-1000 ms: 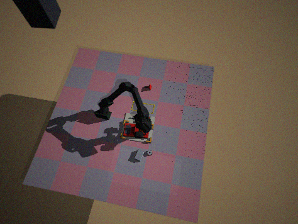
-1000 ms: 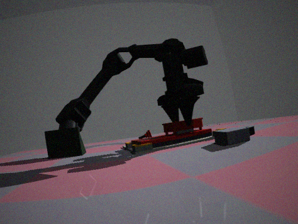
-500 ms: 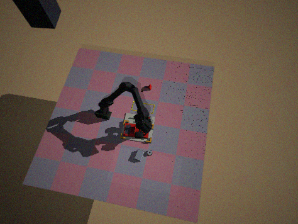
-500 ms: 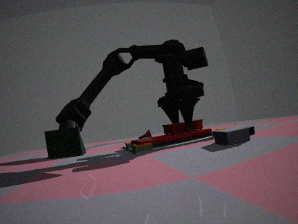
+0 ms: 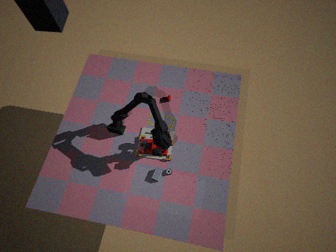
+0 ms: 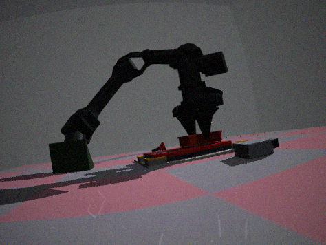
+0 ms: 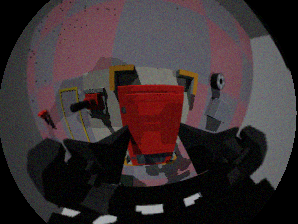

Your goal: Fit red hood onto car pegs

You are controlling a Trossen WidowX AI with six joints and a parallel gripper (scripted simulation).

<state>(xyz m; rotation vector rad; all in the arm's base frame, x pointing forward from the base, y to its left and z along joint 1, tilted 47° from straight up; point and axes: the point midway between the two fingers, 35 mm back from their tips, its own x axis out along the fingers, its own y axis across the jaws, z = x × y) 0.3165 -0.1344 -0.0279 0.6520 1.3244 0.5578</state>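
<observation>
The red hood is 1 cm above my gripper tip. Also, from my gripper tip: grey engine block 1 cm to the left, 1 cm below.
</observation>
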